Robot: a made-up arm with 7 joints.
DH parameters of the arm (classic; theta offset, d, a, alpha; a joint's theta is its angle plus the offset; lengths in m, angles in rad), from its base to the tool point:
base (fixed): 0 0.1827 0 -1.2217
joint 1: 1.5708 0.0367 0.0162 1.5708
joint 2: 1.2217 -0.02 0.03 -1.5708
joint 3: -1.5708 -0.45 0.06 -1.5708
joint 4: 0 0 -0.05 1.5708
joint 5: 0 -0.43 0.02 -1.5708
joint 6: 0 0 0.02 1.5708
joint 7: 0.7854 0 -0.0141 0
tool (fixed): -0.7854 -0.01 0 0
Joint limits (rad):
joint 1: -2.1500..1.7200
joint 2: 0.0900..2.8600
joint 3: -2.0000..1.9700
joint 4: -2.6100..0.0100
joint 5: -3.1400..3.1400
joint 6: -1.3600..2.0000
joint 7: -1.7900..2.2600
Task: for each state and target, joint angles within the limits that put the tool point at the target. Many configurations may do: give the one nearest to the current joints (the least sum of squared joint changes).
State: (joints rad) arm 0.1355 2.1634 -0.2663 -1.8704 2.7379 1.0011 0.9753
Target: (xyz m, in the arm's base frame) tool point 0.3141 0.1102 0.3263
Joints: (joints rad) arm -0.3654 2.3787 -0.3045 -2.5745 2.6955 1.0408 0.9105
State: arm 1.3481 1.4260 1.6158 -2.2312 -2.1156 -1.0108 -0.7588
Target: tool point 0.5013 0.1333 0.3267
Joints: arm 1.4033 2.1510 1.5966 -2.1903 -2.1228 -0.9916 -0.7561
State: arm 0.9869 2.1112 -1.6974 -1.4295 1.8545 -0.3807 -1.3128
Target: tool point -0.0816 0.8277 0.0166
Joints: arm 0.4781 1.8420 -1.2678 -1.0795 1.8702 -0.3572 -1.3256
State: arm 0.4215 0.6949 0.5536 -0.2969 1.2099 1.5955 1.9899
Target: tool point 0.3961 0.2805 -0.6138
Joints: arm -0.2949 0.1762 0.4408 -0.3370 1.2084 1.5652 2.0176
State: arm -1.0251 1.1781 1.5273 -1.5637 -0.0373 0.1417 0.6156
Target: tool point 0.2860 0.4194 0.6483
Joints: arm -1.2250 0.9457 0.7034 -1.6800 -0.0910 0.1486 0.6261
